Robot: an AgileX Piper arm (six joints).
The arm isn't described. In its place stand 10 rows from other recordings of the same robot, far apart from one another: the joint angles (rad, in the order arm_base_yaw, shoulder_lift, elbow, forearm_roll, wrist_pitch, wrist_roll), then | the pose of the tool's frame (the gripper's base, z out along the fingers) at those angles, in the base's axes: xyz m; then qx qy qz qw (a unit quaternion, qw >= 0).
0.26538 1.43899 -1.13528 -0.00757 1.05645 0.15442 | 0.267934 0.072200 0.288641 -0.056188 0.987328 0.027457 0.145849
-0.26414 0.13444 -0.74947 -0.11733 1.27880 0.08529 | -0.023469 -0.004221 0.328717 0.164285 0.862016 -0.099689 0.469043
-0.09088 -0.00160 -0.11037 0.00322 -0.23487 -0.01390 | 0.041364 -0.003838 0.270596 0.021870 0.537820 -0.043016 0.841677
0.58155 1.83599 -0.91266 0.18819 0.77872 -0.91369 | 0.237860 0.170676 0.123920 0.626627 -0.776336 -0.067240 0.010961
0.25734 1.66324 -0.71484 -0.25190 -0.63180 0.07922 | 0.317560 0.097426 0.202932 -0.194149 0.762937 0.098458 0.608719
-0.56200 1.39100 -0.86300 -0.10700 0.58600 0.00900 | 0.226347 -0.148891 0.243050 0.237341 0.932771 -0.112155 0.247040
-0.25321 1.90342 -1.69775 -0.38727 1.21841 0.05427 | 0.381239 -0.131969 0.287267 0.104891 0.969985 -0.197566 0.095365
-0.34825 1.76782 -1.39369 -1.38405 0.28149 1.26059 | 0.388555 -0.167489 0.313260 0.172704 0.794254 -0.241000 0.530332
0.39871 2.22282 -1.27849 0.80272 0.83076 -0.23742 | 0.338520 0.195056 0.071920 0.021557 -0.960382 -0.267355 0.075645
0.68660 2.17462 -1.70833 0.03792 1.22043 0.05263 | 0.330995 0.275485 0.170261 0.305189 -0.952019 -0.011329 0.019786
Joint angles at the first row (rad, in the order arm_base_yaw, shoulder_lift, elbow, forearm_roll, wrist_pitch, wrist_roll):
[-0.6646, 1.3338, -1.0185, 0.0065, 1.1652, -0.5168]
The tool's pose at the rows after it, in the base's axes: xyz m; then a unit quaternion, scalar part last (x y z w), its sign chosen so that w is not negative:
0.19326 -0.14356 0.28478 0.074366 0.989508 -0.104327 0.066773
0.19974 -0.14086 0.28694 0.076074 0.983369 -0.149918 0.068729
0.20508 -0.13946 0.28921 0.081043 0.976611 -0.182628 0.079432
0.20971 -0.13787 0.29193 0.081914 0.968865 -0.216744 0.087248
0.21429 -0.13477 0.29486 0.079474 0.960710 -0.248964 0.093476
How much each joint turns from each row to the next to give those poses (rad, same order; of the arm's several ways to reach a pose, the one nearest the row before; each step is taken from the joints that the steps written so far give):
[0.0687, 0.0000, -0.0068, -0.1324, -0.0338, 0.1120]
[0.0579, 0.0000, 0.0000, -0.1058, -0.0322, 0.1009]
[0.0379, 0.0000, 0.0000, -0.0746, -0.0319, 0.0798]
[0.0382, 0.0000, 0.0000, -0.0840, -0.0212, 0.0763]
[0.0424, 0.0000, 0.0000, -0.0845, -0.0096, 0.0736]

